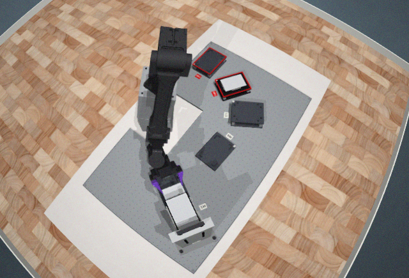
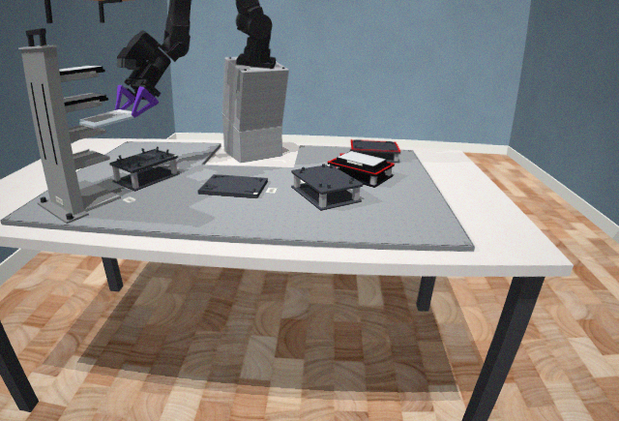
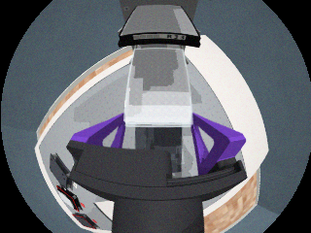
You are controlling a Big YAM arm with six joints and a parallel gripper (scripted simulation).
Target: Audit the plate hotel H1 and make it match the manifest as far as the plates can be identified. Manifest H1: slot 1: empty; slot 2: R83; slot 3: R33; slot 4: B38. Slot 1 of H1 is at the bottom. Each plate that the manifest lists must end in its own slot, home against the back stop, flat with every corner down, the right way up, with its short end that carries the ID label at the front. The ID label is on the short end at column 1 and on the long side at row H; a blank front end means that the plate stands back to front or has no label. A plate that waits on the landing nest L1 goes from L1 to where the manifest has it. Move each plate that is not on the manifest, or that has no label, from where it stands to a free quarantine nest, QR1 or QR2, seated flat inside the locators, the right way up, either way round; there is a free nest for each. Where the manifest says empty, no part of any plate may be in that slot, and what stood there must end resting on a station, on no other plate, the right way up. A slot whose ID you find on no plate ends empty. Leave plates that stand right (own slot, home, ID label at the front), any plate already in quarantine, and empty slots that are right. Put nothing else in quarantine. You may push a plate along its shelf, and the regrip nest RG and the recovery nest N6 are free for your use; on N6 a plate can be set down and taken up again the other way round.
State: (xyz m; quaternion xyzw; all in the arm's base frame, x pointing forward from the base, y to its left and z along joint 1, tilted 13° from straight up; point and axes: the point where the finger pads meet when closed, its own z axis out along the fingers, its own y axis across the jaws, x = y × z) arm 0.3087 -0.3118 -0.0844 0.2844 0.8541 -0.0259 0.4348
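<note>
The white plate lies 5 cm ahead of my hand and 3 cm to the right of it. Round my hand: plate hotel H1: 18 cm ahead, 11 cm to the right, 1 cm below; regrip nest RG: 3 cm behind, 2 cm to the left, 15 cm below; flat pad N6: 2 cm ahead, 30 cm to the left, 20 cm below.
</note>
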